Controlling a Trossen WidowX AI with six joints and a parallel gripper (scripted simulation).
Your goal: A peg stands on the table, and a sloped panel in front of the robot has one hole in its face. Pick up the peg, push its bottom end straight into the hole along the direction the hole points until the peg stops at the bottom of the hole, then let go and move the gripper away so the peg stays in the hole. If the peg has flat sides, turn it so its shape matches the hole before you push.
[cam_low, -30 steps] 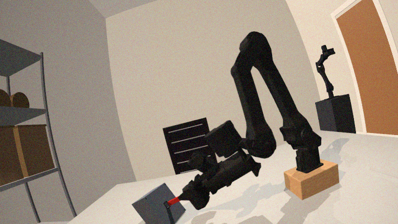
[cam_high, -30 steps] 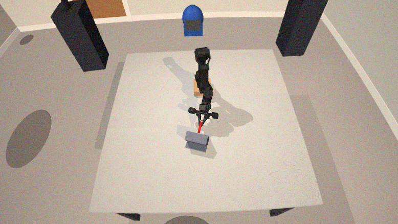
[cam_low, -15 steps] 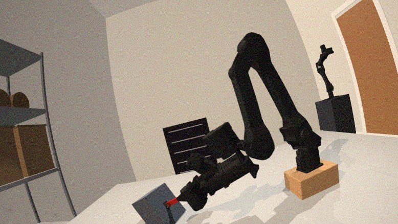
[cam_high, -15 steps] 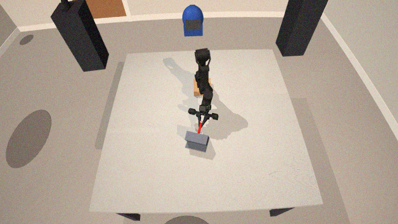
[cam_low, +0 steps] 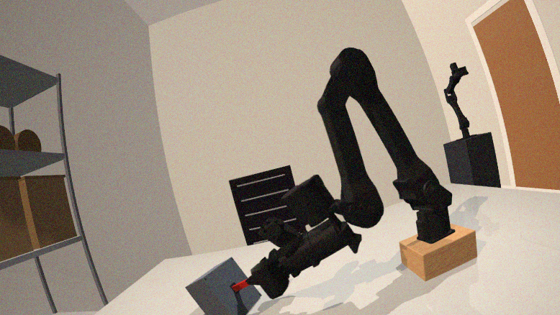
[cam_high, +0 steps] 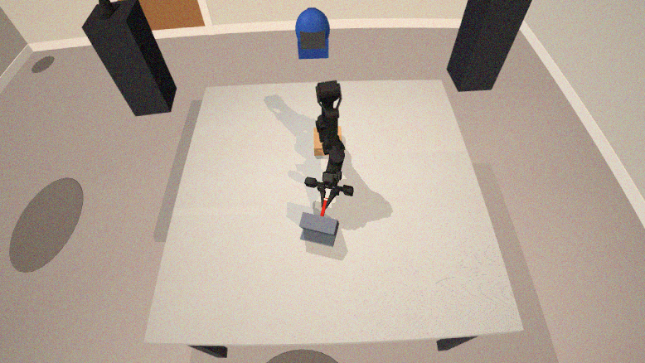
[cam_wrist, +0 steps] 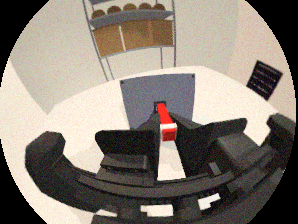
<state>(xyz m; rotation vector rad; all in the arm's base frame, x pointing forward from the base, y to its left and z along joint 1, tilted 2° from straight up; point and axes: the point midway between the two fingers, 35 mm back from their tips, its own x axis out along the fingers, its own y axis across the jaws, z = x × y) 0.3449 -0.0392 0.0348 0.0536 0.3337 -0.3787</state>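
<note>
The grey sloped panel lies 6 cm ahead of my gripper tip, 2 cm to the right of it and 2 cm below it. Also, from my gripper tip: red peg: 1 cm to the left, 1 cm behind.
</note>
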